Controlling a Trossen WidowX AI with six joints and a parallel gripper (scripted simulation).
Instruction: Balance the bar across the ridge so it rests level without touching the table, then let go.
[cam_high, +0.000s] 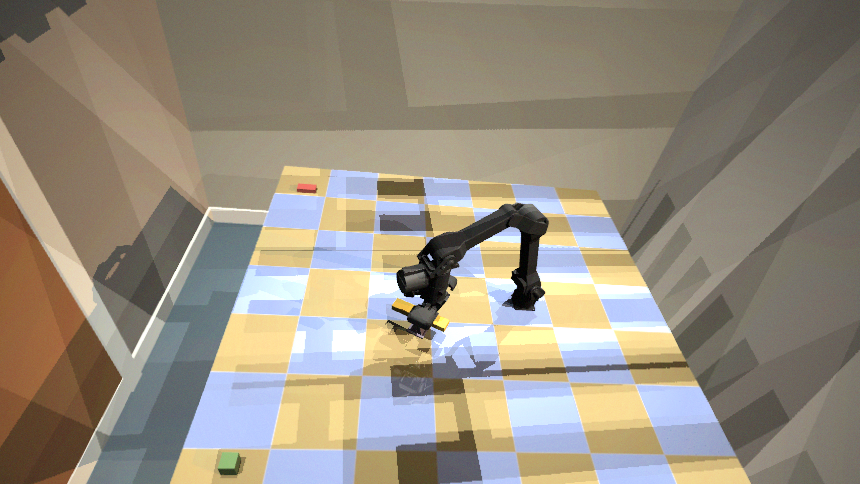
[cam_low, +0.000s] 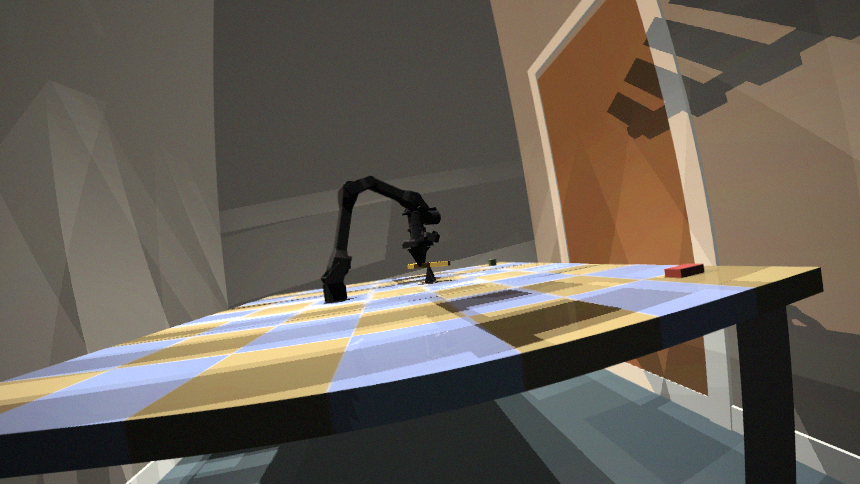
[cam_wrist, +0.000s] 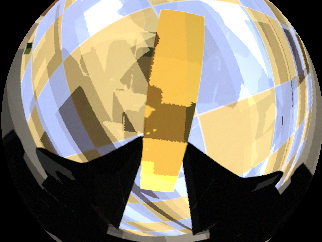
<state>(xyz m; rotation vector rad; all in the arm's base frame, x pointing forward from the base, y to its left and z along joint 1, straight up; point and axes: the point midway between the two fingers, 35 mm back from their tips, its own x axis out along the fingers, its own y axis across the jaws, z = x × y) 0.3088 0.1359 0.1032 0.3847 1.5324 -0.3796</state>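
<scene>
Right now my gripper tip is 2 cm short of the bar and 1 cm to the left of it. Also, from my gripper tip: green block: 43 cm ahead, 36 cm to the left, 5 cm below; red block: 43 cm ahead, 64 cm to the right, 6 cm below.
</scene>
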